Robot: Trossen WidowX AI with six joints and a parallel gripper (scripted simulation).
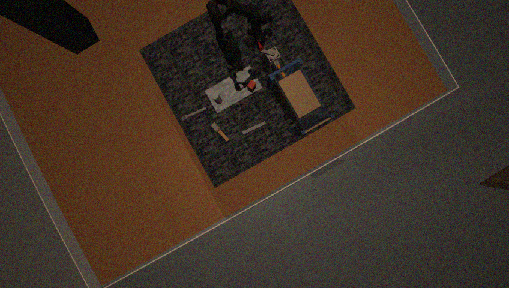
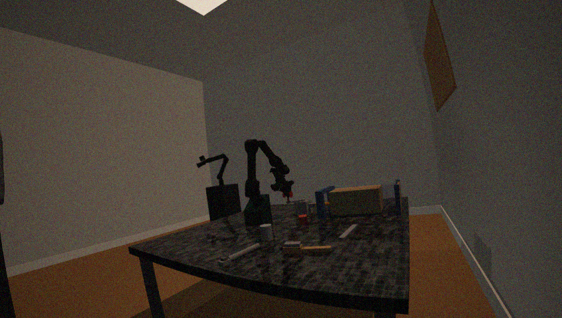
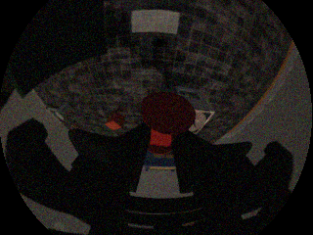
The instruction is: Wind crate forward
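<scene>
Now: gripper tip 30 mm to the right of the winch handle, 30 mm above it and 10 mm short of it. Round my gripper tip: red grip (10 mm behind); then blue steel frame (220 mm ahead, 70 mm to the left, 30 mm below); then winch (100 mm below, 60 mm to the left, 40 mm ahead).
</scene>
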